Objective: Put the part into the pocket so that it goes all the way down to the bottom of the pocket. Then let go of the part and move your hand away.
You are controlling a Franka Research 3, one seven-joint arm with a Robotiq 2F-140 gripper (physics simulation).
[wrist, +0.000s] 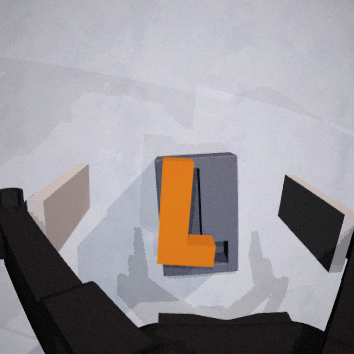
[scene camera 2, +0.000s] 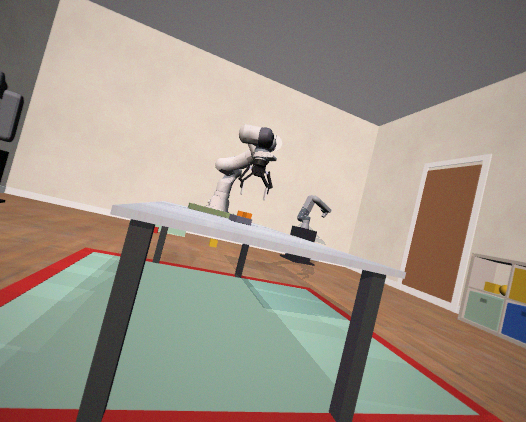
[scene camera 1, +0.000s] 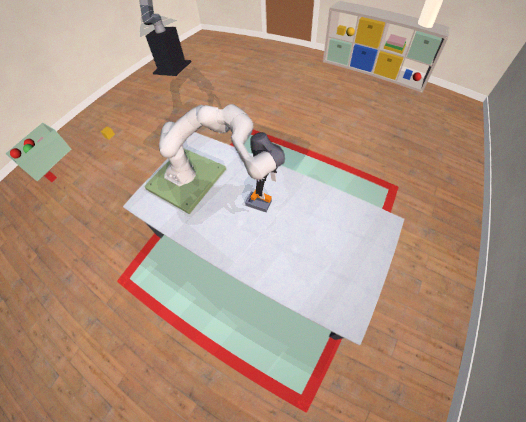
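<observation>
The orange L-shaped part point(scene camera 1: 262, 198) point(scene camera 2: 244, 215) point(wrist: 175, 210) lies on the dark grey block point(scene camera 1: 257, 204) point(scene camera 2: 241, 220) point(wrist: 220, 200). In scene camera 2 it stands well above the block's top. In the wrist view its long leg is over the block's left side, and its lower left corner reaches the block's edge. A narrow dark slit and a dark notch of the pocket point(wrist: 223, 252) show right of the part; the rest of the pocket is hidden under it. My gripper point(scene camera 1: 266, 184) point(scene camera 2: 254, 194) point(wrist: 187, 190) is wide open and empty, above the part, with one finger each side.
The block stands on the pale table point(scene camera 1: 310, 240) point(scene camera 2: 310, 245), near the green base plate point(scene camera 1: 207, 172) point(scene camera 2: 202, 207) that carries the arm. A shelf unit point(scene camera 1: 327, 37) stands against the far wall. A second arm on a black stand point(scene camera 1: 166, 49) point(scene camera 2: 303, 234) is beyond the table.
</observation>
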